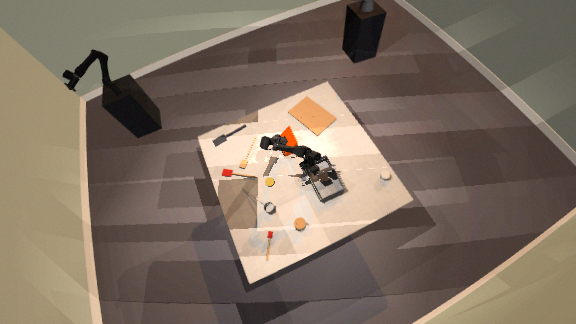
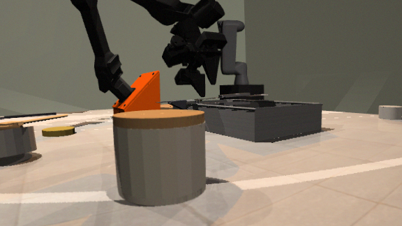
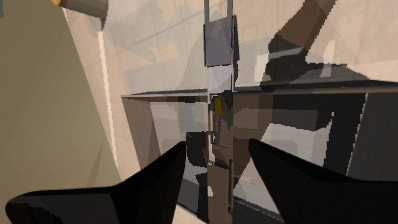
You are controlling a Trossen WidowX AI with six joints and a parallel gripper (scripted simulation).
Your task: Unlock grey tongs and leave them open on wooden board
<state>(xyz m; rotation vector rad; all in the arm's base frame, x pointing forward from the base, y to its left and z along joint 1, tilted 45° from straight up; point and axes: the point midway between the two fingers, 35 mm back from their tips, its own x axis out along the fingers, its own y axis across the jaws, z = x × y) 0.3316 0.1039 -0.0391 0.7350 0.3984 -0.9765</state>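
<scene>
Now: the yellow lock piece 30 mm to the right of my gripper tip, 20 mm below it and 10 mm ahead of it. The rest, counted from my gripper tip: cork-topped canister: 300 mm ahead, 230 mm to the right, 50 mm below; roasting tin: 60 mm to the left, 60 mm below, 40 mm ahead; yellow disc: 320 mm to the right, 100 mm behind, 70 mm below.
</scene>
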